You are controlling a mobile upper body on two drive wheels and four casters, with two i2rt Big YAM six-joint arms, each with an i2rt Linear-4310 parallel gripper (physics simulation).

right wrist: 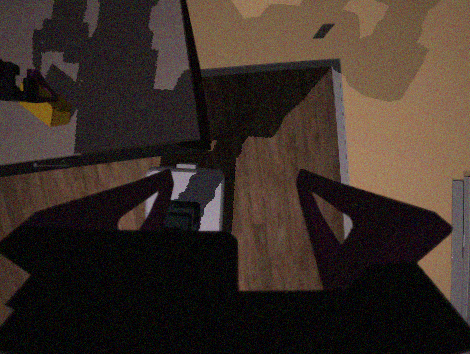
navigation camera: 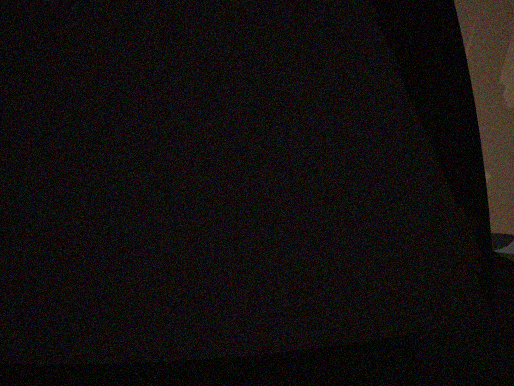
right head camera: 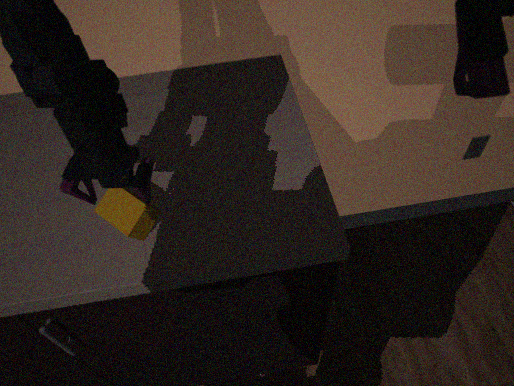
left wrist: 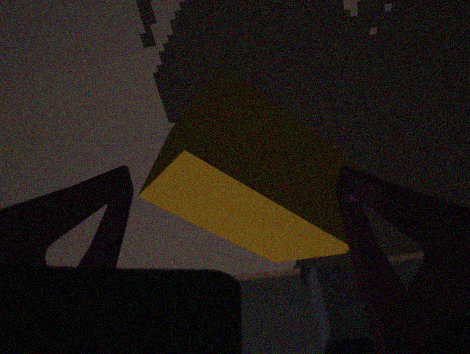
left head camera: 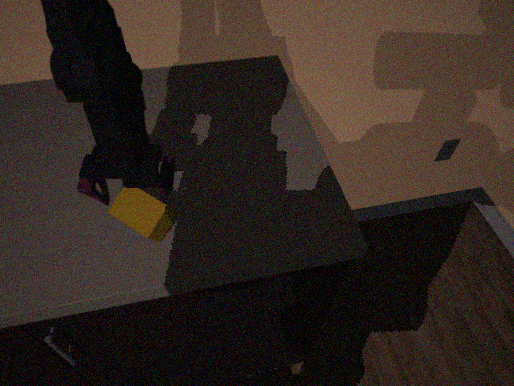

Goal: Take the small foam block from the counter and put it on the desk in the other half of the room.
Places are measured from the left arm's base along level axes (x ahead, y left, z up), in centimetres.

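Where they show: left gripper, between the fingertips: [right wrist: 37, 97] [right head camera: 121, 201] [left wrist: 234, 177] [left head camera: 137, 201]; right gripper, between the fingertips: [right wrist: 235, 176].
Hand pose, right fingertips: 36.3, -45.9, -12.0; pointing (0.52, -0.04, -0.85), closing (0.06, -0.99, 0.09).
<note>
Each offset is from my right fingertips to the centre of the thing, as dx, dy, dz. "pt": to the spot under its first point. Level surfaces: height alone.
The small foam block {+13.2, +45.6, -34.6} [left head camera: 138, 212] [right head camera: 122, 212] [left wrist: 235, 210] [right wrist: 46, 112] is yellow and lies on the grey counter {dz -37.9} [left head camera: 240, 220] [right head camera: 225, 225] [right wrist: 135, 110], partly in shadow. My left gripper [left head camera: 134, 196] [right head camera: 119, 194] [left wrist: 234, 177] is open at the block. In the left wrist view the block lies turned at an angle between the fingertips, one end close by the finger at the picture's right; contact cannot be told. My right gripper [right wrist: 235, 176] is open, away from the counter; its arm also shows at the top right of the right head view. The desk cannot be made out.
A wall [left head camera: 325, 110] [right wrist: 400, 150] stands behind the counter. A dark baseboard [left head camera: 420, 206] [right wrist: 270, 67] runs along its foot, beside the wooden floor {dz -129.0} [left head camera: 470, 300] [right wrist: 280, 215]. A white and dark object [right wrist: 210, 200] stands below the counter's edge. A drawer handle {pt -3.2, +61.6, -52.9} [left head camera: 60, 348] [right head camera: 57, 340] sticks out of the counter's front.
</note>
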